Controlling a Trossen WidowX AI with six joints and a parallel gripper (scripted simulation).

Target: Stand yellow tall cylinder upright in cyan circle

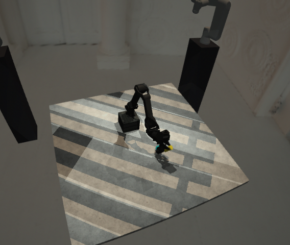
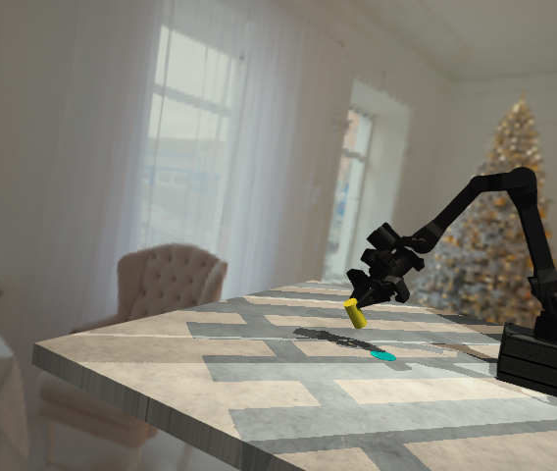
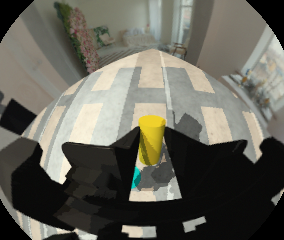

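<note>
Right now the cyan circle is 8 cm behind my gripper tip, 3 cm to the right of it and 10 cm below it. The rest, counted from my gripper tip: yellow tall cylinder: 1 cm behind, 1 cm to the right, 2 cm below.
</note>
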